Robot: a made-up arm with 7 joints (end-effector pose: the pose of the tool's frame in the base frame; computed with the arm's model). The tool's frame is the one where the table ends.
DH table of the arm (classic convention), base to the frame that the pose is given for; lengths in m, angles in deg. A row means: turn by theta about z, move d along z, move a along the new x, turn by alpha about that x. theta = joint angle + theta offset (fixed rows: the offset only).
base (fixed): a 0.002, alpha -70, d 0.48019, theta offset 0
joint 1: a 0.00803, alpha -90, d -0.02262, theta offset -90
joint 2: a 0.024, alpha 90, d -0.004, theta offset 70
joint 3: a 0.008, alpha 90, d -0.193, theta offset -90
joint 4: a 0.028, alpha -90, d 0.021, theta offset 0
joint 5: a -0.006, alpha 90, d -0.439, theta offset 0
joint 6: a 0.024, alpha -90, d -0.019, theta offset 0
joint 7: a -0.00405, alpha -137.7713, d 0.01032, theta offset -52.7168
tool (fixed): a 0, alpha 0, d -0.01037, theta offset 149.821
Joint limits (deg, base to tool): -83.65..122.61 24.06..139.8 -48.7..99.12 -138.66..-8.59 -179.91..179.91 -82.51..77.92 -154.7..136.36
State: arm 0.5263 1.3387 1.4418 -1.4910 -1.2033 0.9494 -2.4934
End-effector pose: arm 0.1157 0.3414 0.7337 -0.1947 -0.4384 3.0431
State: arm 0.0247 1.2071 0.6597 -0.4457 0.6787 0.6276 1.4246
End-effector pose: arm 0.1006 0.5395 0.3439 1.4401 1.8279 1.5695
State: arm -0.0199 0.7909 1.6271 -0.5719 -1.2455 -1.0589 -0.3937
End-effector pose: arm -0.0343 0.5132 0.1750 -1.6662 0.6822 0.0316
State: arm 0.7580 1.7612 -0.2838 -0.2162 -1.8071 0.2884 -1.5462
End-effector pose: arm -0.0301 0.5745 0.5976 -2.1145 -0.7068 -1.5584
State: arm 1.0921 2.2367 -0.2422 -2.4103 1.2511 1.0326 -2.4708
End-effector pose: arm 0.0401 -0.0038 0.1920 -1.1200 -2.4883 -0.8257
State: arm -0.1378 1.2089 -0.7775 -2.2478 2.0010 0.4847 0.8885
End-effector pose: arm 0.2617 -0.1696 0.3120 1.2738 0.0635 -0.2682
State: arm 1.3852 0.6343 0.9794 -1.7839 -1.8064 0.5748 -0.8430
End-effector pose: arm -0.0091 0.3876 0.4006 0.3533 0.5223 2.1138
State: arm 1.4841 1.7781 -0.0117 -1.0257 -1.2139 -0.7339 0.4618
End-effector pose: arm -0.0201 0.5247 0.3089 0.7103 -2.0647 -1.7809
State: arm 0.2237 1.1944 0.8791 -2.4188 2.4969 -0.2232 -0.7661
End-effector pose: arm 0.2002 -0.0507 0.6822 1.3223 -1.2401 2.2568
